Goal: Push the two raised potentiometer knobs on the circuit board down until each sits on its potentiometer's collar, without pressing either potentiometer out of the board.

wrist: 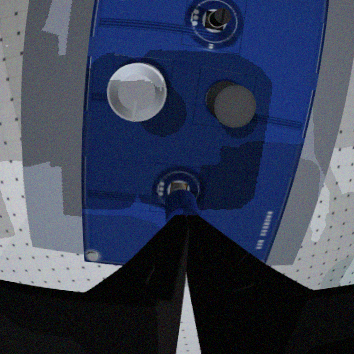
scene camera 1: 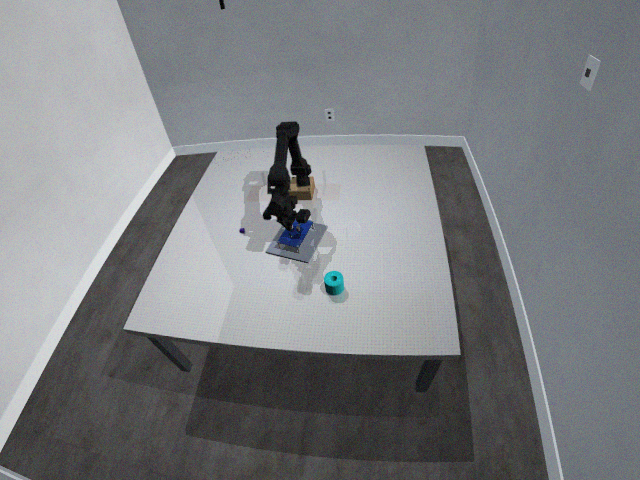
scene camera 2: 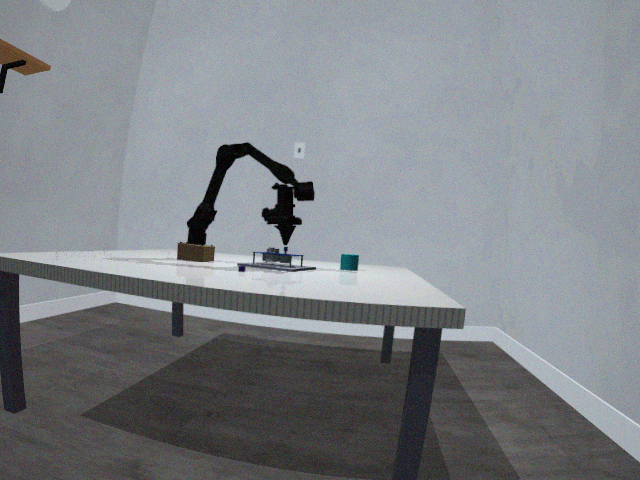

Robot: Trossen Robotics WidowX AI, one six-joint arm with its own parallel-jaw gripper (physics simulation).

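Where they show: gripper, fingertip midpoint: (wrist: 185, 226) (scene camera 1: 290, 230) (scene camera 2: 285, 245); arm's base at its link origin: (scene camera 1: 303, 182) (scene camera 2: 195, 244).
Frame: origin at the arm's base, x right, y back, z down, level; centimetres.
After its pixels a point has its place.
Note:
The blue circuit board (scene camera 1: 285, 240) @(z 1.2, x 9.1, y -37.2 cm) (scene camera 2: 296, 254) @(z 1.2, x 7.8, y -39.3 cm) (wrist: 130, 150) @(z 1.2, x 8.0, y -32.9 cm) stands on thin legs over a grey base plate (scene camera 1: 316, 238) @(z 5.3, x -3.6, y -34.3 cm) (scene camera 2: 306, 268) @(z 5.6, x 7.6, y -43.2 cm) (wrist: 42, 115) @(z 5.3, x 12.9, y -30.2 cm). A tall dark blue knob (scene camera 2: 285, 249) @(z -0.7, x 7.3, y -35.3 cm) (wrist: 181, 202) @(z -1.2, x 6.5, y -34.8 cm) stands raised at the near potentiometer, whose pale collar shows behind it in the wrist view. At the far potentiometer, a narrow dark post (wrist: 220, 18) @(z -0.4, x 3.0, y -28.9 cm) shows inside a white ring; I cannot tell whether it carries a knob. My gripper (scene camera 1: 290, 227) @(z -2.2, x 6.6, y -35.2 cm) (scene camera 2: 285, 244) @(z -2.2, x 6.6, y -35.2 cm) (wrist: 185, 226) @(z -2.2, x 6.6, y -35.2 cm) is shut and empty, pointing down at the near knob's top. Whether the tips touch it is unclear.
A white round part (wrist: 136, 92) @(z -1.0, x 6.6, y -30.4 cm) and a grey cylinder (wrist: 234, 105) @(z -0.5, x 3.5, y -32.1 cm) rise from the board between the potentiometers. A teal cylinder (scene camera 1: 333, 283) @(z 0.1, x -8.4, y -62.9 cm) (scene camera 2: 349, 261) @(z 2.7, x -5.3, y -60.1 cm) stands beyond the plate. A small purple-blue piece (scene camera 1: 241, 230) @(z 4.8, x 30.3, y -23.6 cm) (scene camera 2: 241, 268) @(z 5.2, x 31.2, y -23.2 cm) lies on the table (scene camera 1: 392, 310) @(z 6.2, x -28.3, y -74.0 cm) (scene camera 2: 356, 294) @(z 6.1, x 64.9, y -52.4 cm).

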